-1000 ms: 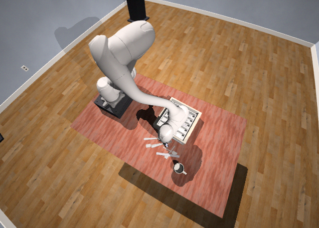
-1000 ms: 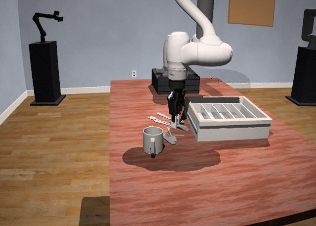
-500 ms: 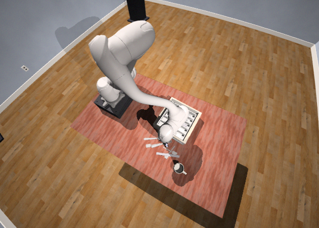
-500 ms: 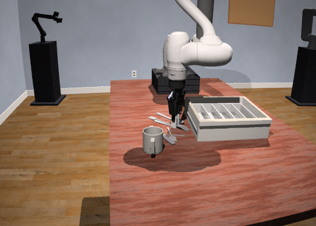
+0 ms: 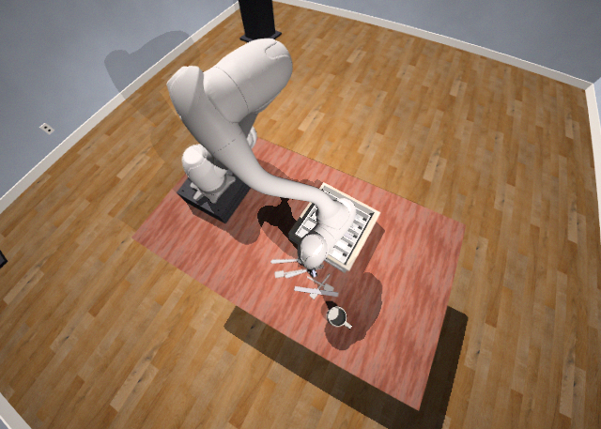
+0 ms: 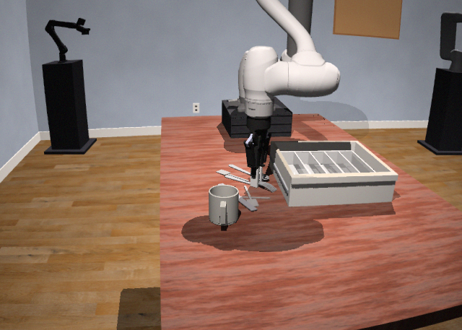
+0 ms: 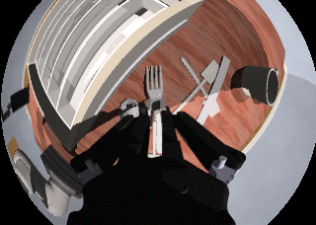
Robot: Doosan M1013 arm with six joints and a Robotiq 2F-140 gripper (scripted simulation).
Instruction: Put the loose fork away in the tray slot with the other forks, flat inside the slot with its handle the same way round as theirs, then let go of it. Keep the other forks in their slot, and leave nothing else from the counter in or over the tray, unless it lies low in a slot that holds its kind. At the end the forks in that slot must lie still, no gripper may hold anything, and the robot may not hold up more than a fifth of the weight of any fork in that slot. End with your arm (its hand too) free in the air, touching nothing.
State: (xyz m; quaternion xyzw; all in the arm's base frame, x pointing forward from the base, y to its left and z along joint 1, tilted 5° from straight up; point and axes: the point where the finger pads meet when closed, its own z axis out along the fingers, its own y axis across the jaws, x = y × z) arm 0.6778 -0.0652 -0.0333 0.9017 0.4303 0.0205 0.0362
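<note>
My hand is 25 cm to the right of the cutlery tray, 2 cm below it and 2 cm past it. The rest, counted from my hand: mug (22 cm ahead, 11 cm to the right).
</note>
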